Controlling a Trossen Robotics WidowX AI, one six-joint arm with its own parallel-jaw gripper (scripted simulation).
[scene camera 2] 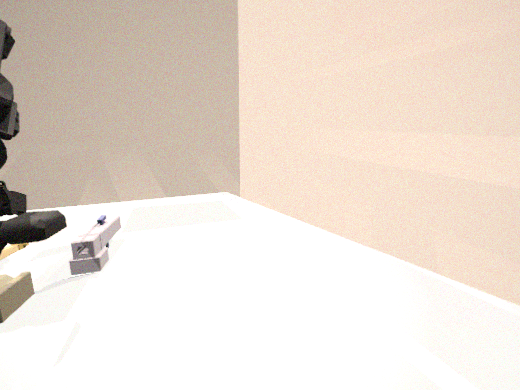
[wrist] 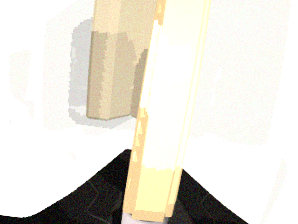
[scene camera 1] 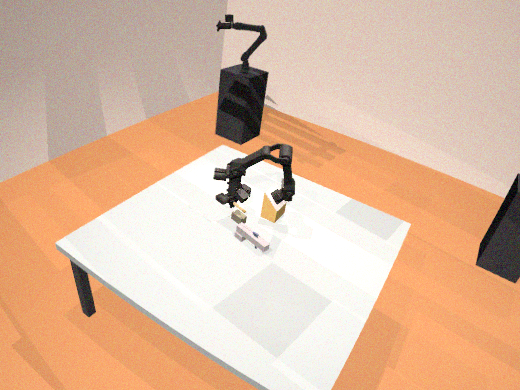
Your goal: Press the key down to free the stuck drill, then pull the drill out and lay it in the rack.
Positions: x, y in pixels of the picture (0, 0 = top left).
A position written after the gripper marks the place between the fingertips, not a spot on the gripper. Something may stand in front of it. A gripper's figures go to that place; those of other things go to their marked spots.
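The gripper (wrist: 144, 160) is 0.10 m from the lens; a drill (wrist: 173, 67) is 0.05 m from the lens.
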